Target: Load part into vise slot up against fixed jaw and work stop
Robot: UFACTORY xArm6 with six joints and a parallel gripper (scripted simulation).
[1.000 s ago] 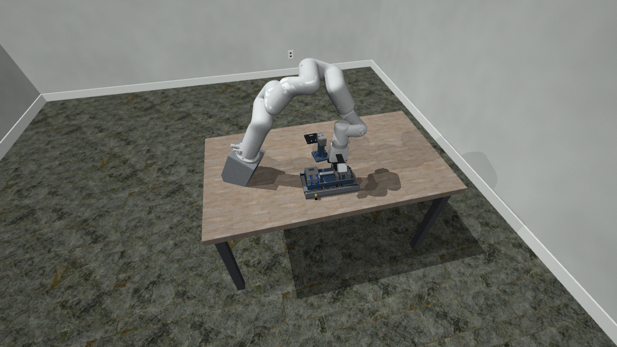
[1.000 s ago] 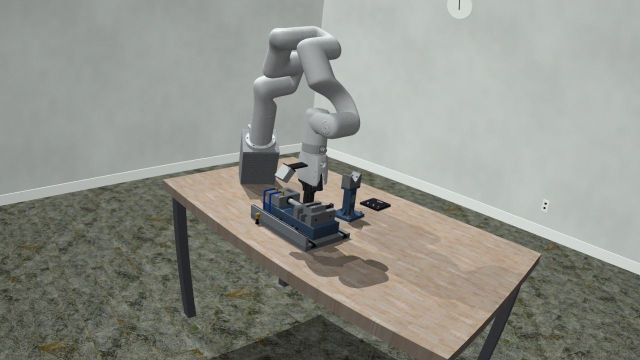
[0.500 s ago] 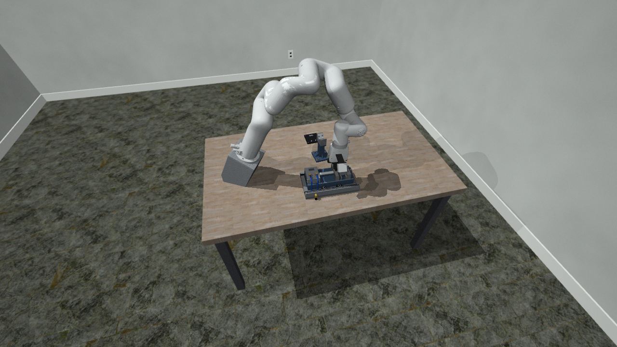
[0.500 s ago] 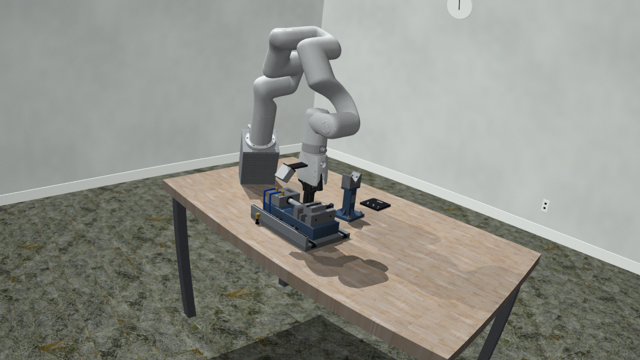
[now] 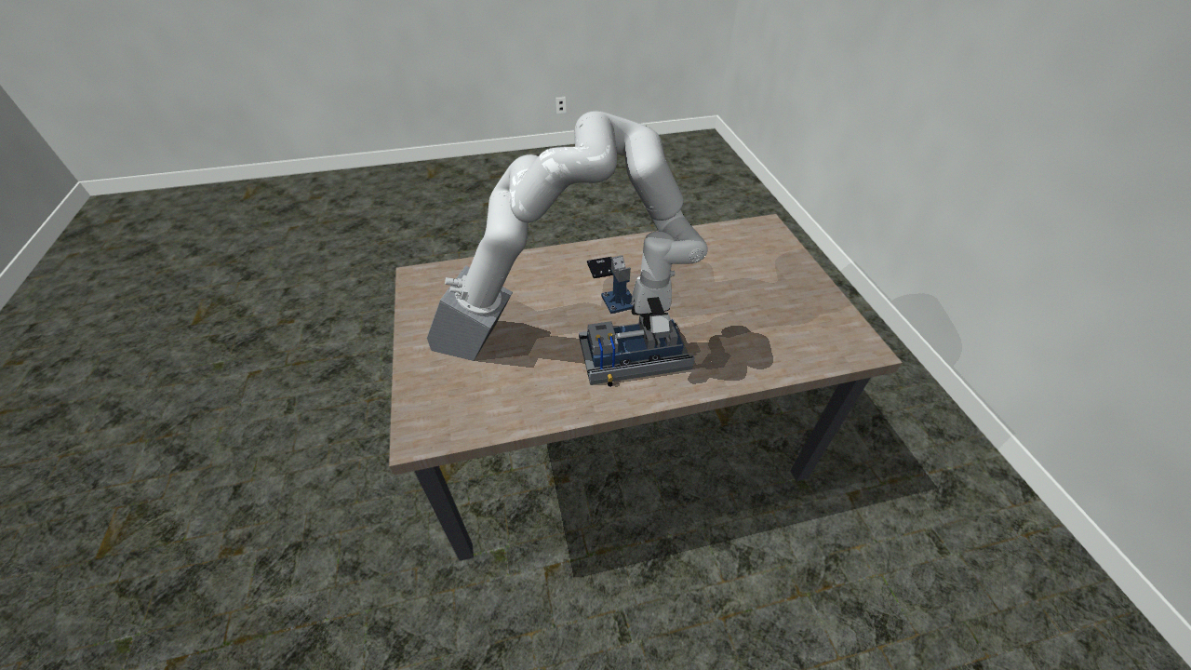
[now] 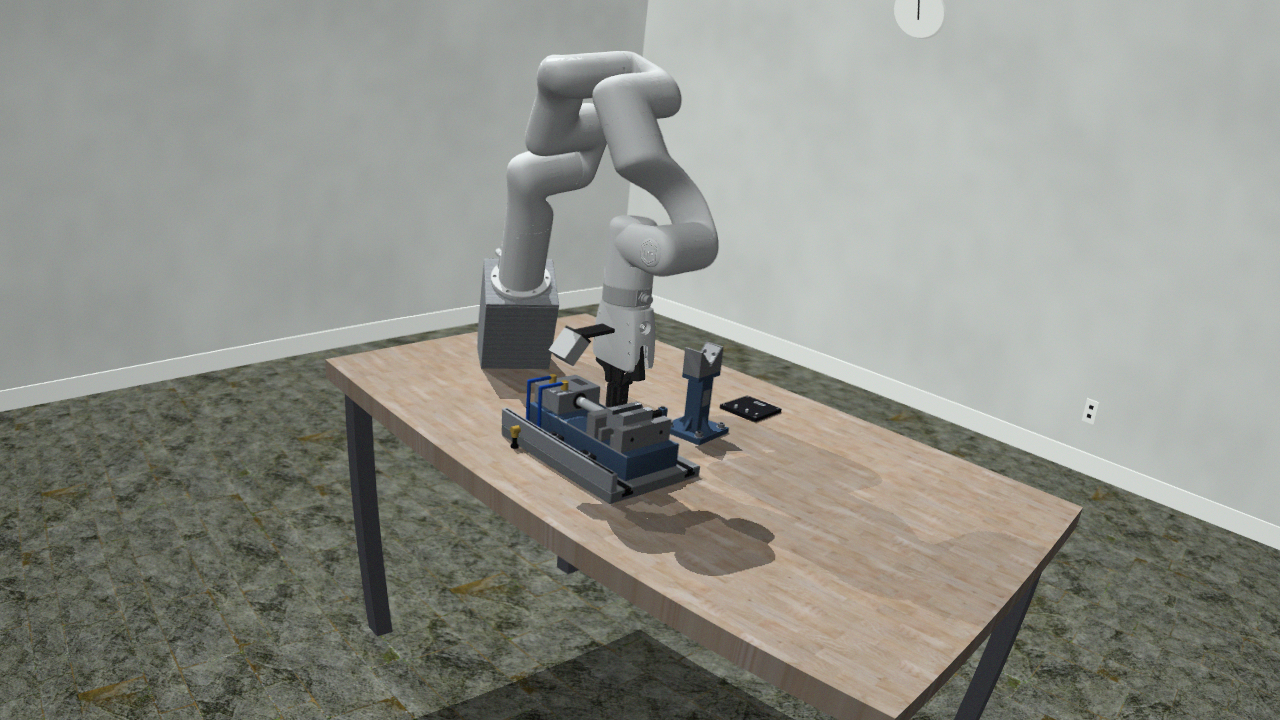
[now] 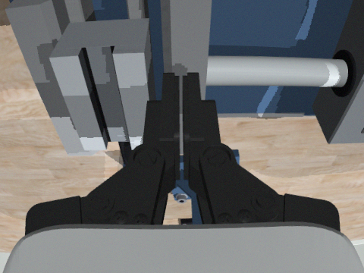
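My hand is 3 cm short of the grey block and 2 cm above it. The rest, counted from my hand: cylinder rod: 5 cm behind, 4 cm below; then dark work stop rod: 5 cm to the left, 4 cm ahead, 3 cm below; then moving jaw: 4 cm below.
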